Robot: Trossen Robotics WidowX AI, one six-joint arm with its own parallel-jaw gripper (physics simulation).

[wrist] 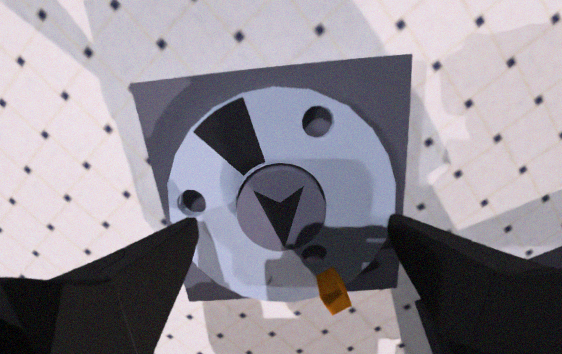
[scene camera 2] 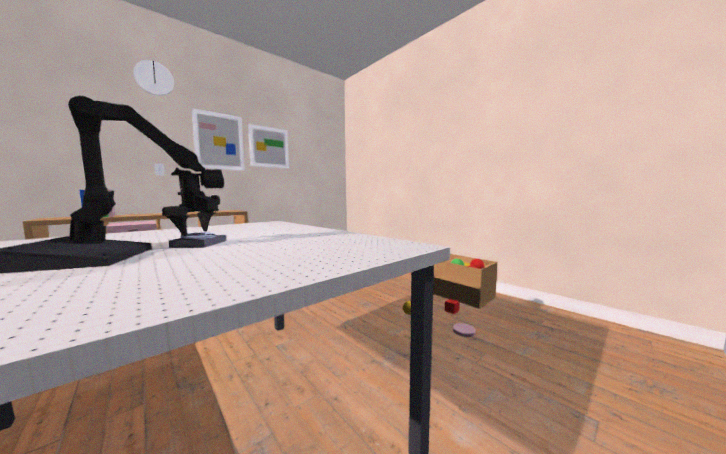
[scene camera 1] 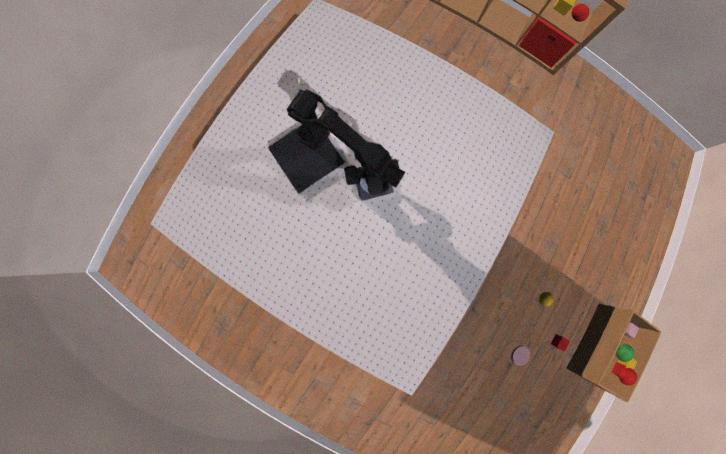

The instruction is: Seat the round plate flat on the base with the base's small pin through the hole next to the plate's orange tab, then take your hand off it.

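Note:
The round light-blue plate lies on the dark square base, around a central hub with a black arrow. In the wrist view the plate has a black wedge at upper left and three round holes. The orange tab sticks out at its lower right edge, beside one shaded hole. I cannot make out the small pin, nor tell whether the plate is fully flat. My gripper is open and low over the base, one fingertip at the plate's left edge and one at its right edge.
The arm's dark foot plate stands on the dotted white table, close to the base. Beyond the table, a yellow ball, a red cube and a pink disc lie on the floor near an open box of toys.

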